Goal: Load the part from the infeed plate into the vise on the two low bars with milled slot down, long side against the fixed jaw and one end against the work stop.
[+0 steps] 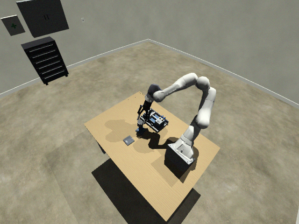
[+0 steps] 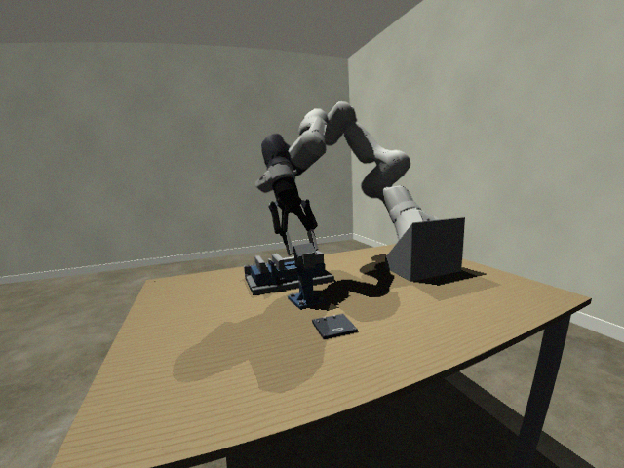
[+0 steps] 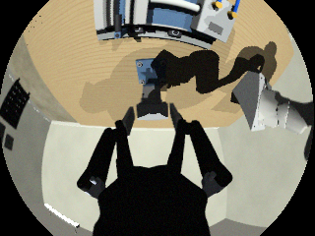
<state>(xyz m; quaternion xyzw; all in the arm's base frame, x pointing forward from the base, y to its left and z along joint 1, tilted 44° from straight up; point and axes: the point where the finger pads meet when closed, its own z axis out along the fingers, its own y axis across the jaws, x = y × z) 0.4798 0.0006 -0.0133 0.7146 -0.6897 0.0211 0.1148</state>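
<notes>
Right now the part is 10 mm to the left of my hand and 30 mm below it.
</notes>
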